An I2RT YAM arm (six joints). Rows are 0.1 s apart.
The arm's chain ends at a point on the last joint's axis. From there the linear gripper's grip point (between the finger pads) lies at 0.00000 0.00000 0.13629 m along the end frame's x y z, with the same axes.
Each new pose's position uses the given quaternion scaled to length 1; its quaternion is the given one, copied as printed.
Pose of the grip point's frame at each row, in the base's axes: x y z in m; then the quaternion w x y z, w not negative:
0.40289, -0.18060, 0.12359, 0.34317, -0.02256, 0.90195, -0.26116
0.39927, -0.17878, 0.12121, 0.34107, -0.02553, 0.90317, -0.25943
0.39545, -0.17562, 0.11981, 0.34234, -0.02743, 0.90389, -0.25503
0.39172, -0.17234, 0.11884, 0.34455, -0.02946, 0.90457, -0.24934
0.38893, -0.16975, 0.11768, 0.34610, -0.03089, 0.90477, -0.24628
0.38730, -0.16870, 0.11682, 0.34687, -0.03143, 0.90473, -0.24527
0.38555, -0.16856, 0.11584, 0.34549, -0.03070, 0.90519, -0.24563
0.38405, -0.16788, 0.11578, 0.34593, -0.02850, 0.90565, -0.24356
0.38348, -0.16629, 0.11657, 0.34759, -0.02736, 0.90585, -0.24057
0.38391, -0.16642, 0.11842, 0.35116, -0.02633, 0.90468, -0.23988
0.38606, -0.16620, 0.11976, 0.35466, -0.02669, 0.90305, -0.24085
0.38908, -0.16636, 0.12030, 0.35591, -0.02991, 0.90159, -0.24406
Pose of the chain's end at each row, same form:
0.31691, -0.11850, 0.20919, 0.34317, -0.02256, 0.90195, -0.26116
0.31350, -0.11729, 0.20745, 0.34107, -0.02553, 0.90317, -0.25943
0.30920, -0.11535, 0.20643, 0.34234, -0.02743, 0.90389, -0.25503
0.30476, -0.11363, 0.20582, 0.34455, -0.02946, 0.90457, -0.24934
0.30150, -0.11193, 0.20479, 0.34610, -0.03089, 0.90477, -0.24628
0.29966, -0.11119, 0.20392, 0.34687, -0.03143, 0.90473, -0.24527
0.29825, -0.11085, 0.20315, 0.34549, -0.03070, 0.90519, -0.24563
0.29676, -0.11044, 0.20328, 0.34593, -0.02850, 0.90565, -0.24356
0.29586, -0.10948, 0.20415, 0.34759, -0.02736, 0.90585, -0.24057
0.29559, -0.10979, 0.20541, 0.35116, -0.02633, 0.90468, -0.23988
0.29701, -0.10949, 0.20595, 0.35466, -0.02669, 0.90305, -0.24085
0.29962, -0.10928, 0.20583, 0.35591, -0.02991, 0.90159, -0.24406

